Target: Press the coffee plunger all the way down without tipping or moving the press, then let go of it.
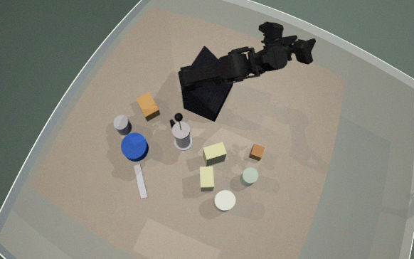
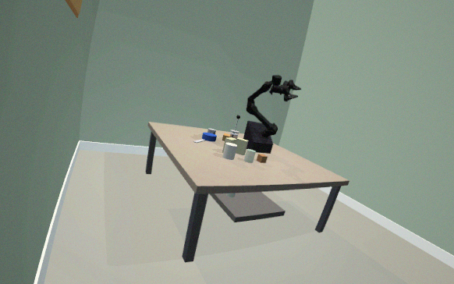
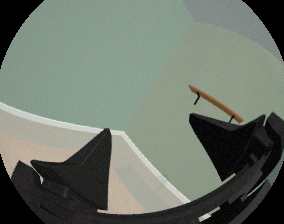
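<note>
My gripper tip is now 27 cm short of the coffee press, 32 cm to the left of it and 43 cm above it. From my gripper tip the other things lie so: orange block (20 cm ahead, 52 cm to the right, 53 cm below); white cylinder (46 cm ahead, 4 cm to the right, 50 cm below); brown cube (20 cm ahead, 1 cm to the left, 53 cm below).
</note>
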